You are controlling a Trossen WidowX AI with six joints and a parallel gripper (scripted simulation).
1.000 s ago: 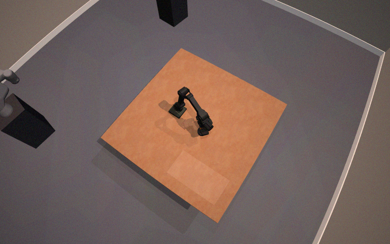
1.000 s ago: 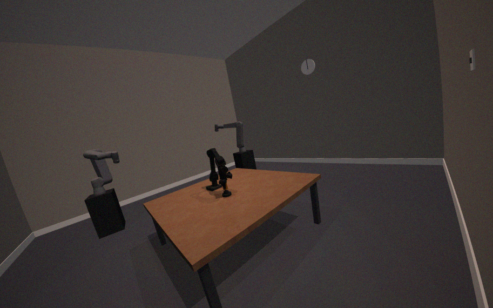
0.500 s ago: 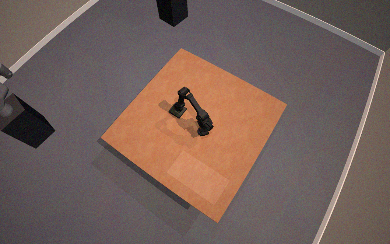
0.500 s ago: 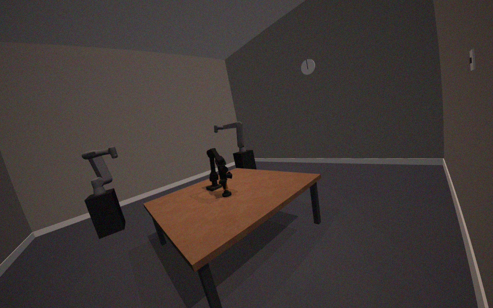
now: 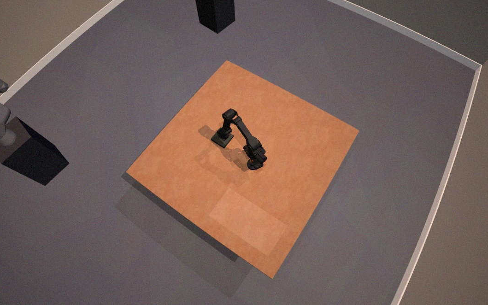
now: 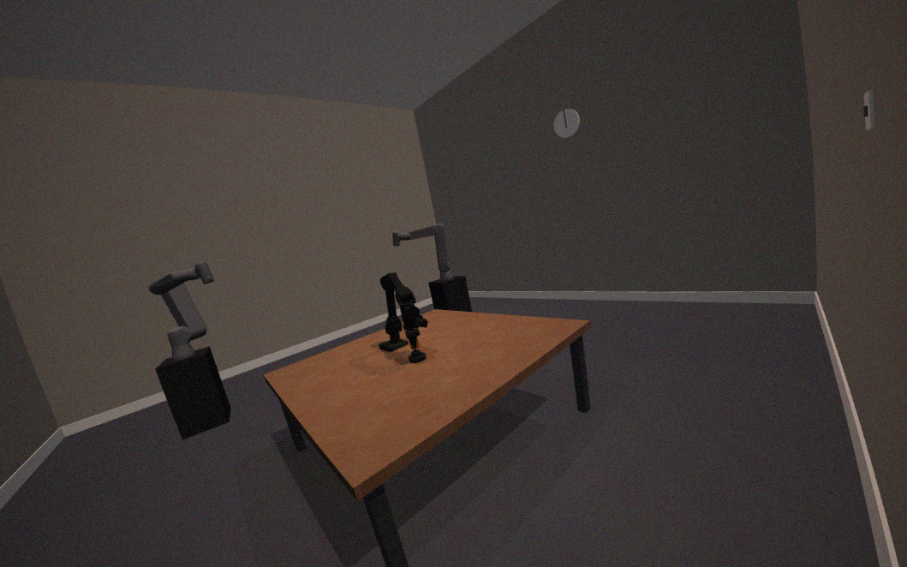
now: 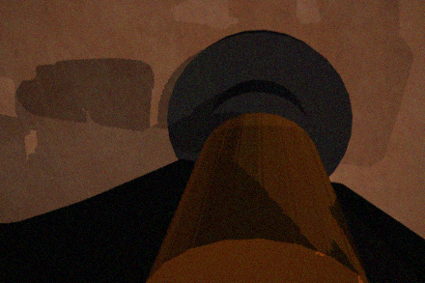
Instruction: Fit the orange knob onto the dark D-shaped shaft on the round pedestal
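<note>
My gripper tip is now 20 mm below the orange knob. From my gripper tip the other things lie so: pedestal: 40 mm below.
</note>
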